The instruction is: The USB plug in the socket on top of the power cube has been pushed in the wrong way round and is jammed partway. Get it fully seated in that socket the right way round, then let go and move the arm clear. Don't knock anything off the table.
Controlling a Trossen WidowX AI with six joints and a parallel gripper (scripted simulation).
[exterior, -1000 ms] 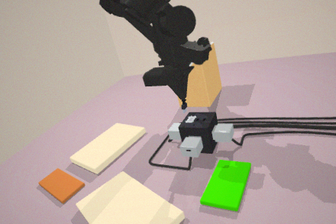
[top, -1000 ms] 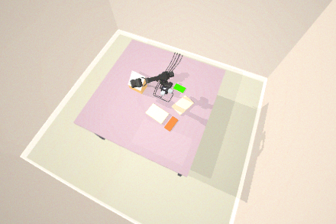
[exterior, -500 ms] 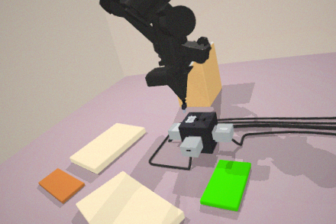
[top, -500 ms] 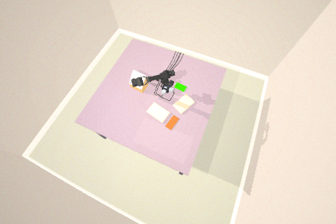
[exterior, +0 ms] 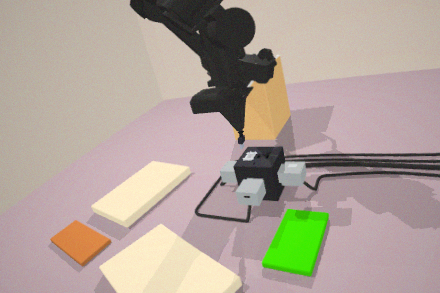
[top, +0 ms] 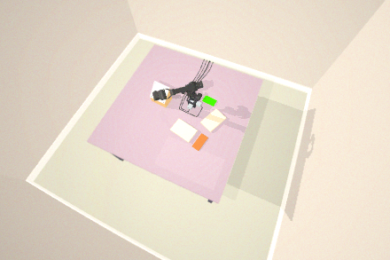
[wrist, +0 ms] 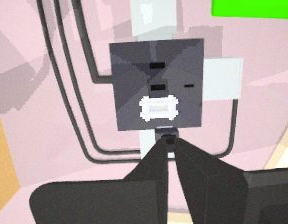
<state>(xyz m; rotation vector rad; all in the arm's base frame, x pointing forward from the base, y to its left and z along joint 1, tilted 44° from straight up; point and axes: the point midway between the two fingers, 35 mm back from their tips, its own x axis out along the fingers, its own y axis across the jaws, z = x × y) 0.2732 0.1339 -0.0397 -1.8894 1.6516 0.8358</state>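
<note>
Right now my gripper tip is 20 mm above the USB plug. From my gripper tip the other things lie so: green block 110 mm ahead, 130 mm to the left, 130 mm below; orange tile 270 mm ahead, 270 mm to the right, 130 mm below.
</note>
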